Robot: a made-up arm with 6 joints.
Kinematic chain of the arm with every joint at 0, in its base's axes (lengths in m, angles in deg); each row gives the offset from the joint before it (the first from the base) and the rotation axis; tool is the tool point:
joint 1: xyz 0 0 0.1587 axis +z
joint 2: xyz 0 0.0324 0 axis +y
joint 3: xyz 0 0 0.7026 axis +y
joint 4: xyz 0 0 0.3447 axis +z
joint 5: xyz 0 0 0 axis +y
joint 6: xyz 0 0 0.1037 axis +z
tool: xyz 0 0 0
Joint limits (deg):
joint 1: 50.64..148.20
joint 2: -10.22..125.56
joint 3: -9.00..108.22
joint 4: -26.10..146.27
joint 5: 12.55..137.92
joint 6: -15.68..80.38
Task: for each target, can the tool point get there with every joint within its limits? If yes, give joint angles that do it. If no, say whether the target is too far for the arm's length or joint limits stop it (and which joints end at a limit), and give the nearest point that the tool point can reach.
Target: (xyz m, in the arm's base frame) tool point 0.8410 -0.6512 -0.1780
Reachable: no: joint limits stop it (at a limit: joint 1, joint 2, joint 3, joint 4) | nearest point 0.1582 0.1722 -0.3823 | short by 1.089 m
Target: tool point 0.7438 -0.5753 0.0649
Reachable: no: joint limits stop it (at a limit: joint 1, joint 2, joint 3, joint 4) | nearest point 0.1666 0.1825 -0.3729 | short by 1.048 m
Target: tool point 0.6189 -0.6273 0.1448
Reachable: no: joint limits stop it (at a limit: joint 1, joint 2, joint 3, joint 4) | nearest point 0.1636 0.1787 -0.3760 | short by 1.062 m
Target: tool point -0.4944 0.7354 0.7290
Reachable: yes | joints 119.31 47.41 13.71 22.46 77.96 40.18
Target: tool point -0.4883 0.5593 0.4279
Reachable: yes | joints 120.69 44.99 89.39 90.29 100.31 52.90
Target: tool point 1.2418 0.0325 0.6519
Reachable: no: too far | nearest point 0.5256 0.6199 0.6519 | short by 0.926 m
